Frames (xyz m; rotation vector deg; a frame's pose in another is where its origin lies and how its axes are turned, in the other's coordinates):
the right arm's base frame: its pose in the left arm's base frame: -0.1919 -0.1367 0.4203 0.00 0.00 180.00
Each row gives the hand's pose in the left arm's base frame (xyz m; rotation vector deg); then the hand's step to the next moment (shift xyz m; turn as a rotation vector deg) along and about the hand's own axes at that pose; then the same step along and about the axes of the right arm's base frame.
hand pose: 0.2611 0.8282 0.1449 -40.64 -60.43 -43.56
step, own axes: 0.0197 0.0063 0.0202 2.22 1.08 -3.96
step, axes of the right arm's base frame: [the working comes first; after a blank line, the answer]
step, axes of the left arm's base frame: 0.0012 0.0159 0.0241 3.47 -3.06 0.61

-0.0012 -0.0159 0.0241 -3.47 3.06 0.61
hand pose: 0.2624 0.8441 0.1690 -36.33 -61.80 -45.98
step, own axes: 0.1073 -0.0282 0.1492 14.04 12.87 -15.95
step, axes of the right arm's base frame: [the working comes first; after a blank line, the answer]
step, axes of the left arm's base frame: -0.0727 0.0737 0.1545 22.26 -8.78 6.66

0.0727 -0.0737 0.1545 -22.26 8.78 6.66
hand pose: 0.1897 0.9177 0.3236 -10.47 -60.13 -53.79
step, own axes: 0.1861 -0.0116 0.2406 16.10 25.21 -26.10
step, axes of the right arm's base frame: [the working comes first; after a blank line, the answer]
step, axes of the left arm's base frame: -0.1363 0.0168 0.2716 38.35 -7.89 6.57

0.1363 -0.0168 0.2716 -38.35 7.89 6.57
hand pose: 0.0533 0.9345 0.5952 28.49 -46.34 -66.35
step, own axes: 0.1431 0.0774 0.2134 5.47 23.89 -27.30
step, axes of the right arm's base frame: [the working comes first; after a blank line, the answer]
step, axes of the left arm's base frame: -0.0938 -0.0956 0.2325 36.62 1.55 1.67

0.0938 0.0956 0.2325 -36.62 -1.55 1.67
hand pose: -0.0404 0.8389 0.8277 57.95 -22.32 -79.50
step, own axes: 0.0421 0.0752 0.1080 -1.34 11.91 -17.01
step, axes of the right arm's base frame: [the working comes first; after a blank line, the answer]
step, axes of the left arm's base frame: -0.0262 -0.0873 0.1038 19.99 5.75 0.27

0.0262 0.0873 0.1038 -19.99 -5.75 0.27
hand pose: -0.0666 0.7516 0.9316 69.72 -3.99 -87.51
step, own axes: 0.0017 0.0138 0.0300 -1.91 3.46 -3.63
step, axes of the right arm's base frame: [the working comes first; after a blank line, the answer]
step, axes of the left arm's base frame: -0.0112 -0.0226 0.0214 4.65 2.11 1.66

0.0112 0.0226 0.0214 -4.65 -2.11 1.66
